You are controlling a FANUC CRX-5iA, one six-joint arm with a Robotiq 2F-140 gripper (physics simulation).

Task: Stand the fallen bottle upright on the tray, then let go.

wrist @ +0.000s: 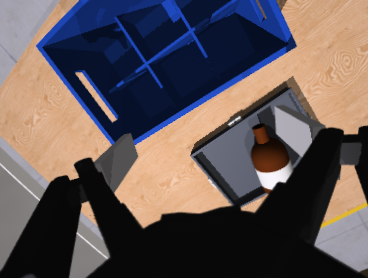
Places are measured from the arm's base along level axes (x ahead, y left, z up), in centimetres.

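Pixels of known places: gripper, fingertip midpoint: (201,133).
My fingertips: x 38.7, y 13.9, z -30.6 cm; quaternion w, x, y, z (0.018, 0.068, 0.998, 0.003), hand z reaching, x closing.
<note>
Behind a point stands the place of what it marks.
The brown bottle (270,156) {x 29.8, y 28.2, z -47.7 cm} with a white label lies on its side in the grey tray (220,162) {x 40.0, y 30.4, z -54.7 cm}, right of centre in the wrist view. Its neck points towards the top of the view, and its lower end is partly hidden by the right finger. My gripper (201,133) {x 38.7, y 13.8, z -30.5 cm} is wide open with nothing between its fingers. The right fingertip overlaps the tray's right part in the view, beside the bottle's neck and shoulder. The left fingertip shows over the wooden table, left of the tray. The height of the fingers above the tray is hard to tell.
A large blue crate (216,95) {x 36.3, y 11.9, z -37.7 cm} with crossed dividers stands on the wooden table (165,175) {x 54.7, y 30.3, z -55.3 cm}, above the tray in the view. Its near wall runs close to the left fingertip. A yellow line (345,215) {x 13.1, y 55.0, z -55.2 cm} runs along the table's edge at the lower right.
</note>
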